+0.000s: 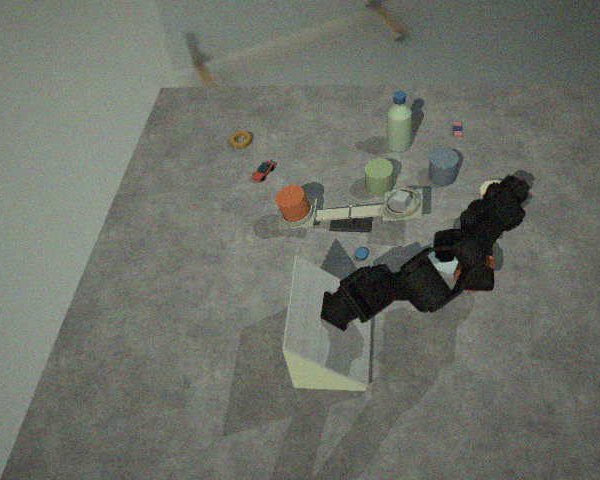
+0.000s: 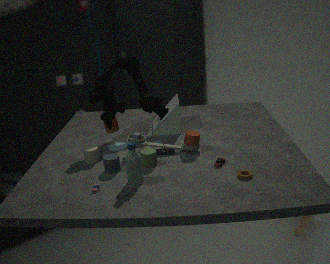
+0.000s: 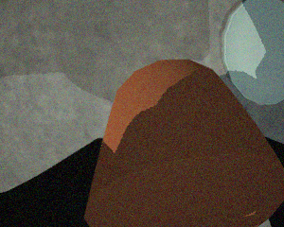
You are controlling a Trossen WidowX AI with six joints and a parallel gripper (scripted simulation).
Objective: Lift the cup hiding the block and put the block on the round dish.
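Now: the grey block 190 mm ahead of my gripper tip, 160 mm to the left of it and 10 mm above it. Round my gripper tip: pale blue round dish (100 mm ahead, 40 mm to the left, 70 mm below); blue cap (90 mm ahead, 250 mm to the left, 70 mm below); cream cup (250 mm ahead, 40 mm to the right, 40 mm below).
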